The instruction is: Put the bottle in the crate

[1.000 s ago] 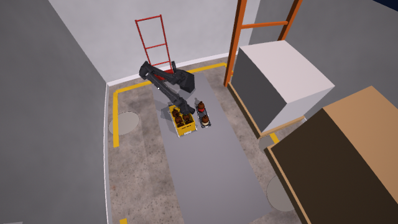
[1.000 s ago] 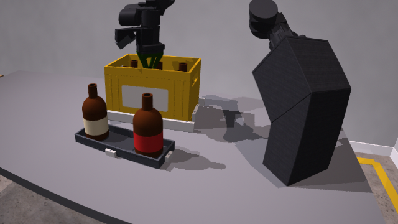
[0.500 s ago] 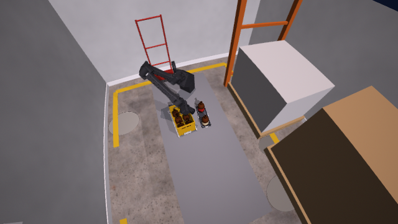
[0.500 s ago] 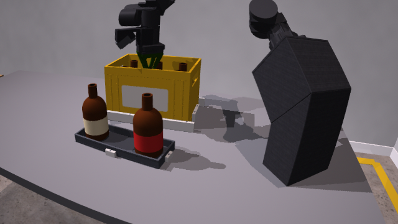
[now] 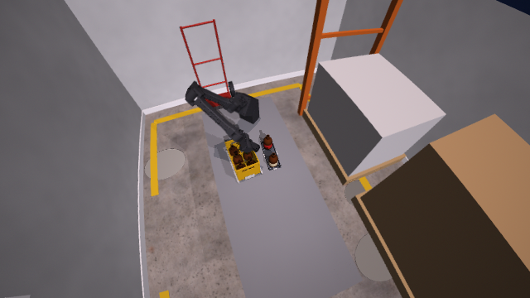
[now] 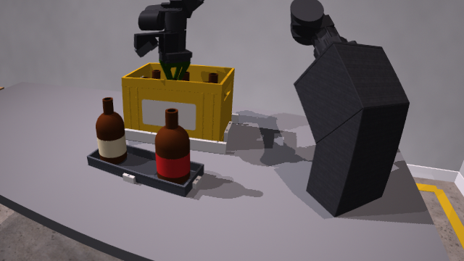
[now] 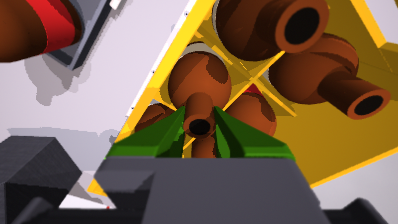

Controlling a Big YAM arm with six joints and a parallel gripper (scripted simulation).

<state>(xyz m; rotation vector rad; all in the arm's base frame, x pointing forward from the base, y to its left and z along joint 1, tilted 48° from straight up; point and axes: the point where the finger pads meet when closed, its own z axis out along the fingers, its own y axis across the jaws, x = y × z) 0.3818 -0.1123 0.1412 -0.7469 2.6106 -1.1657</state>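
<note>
The yellow crate lies 70 mm below my hand, 40 mm to the right of it and 10 mm behind it. The rest, counted from my hand: dark tray: 180 mm to the left, 140 mm below, 60 mm ahead.
</note>
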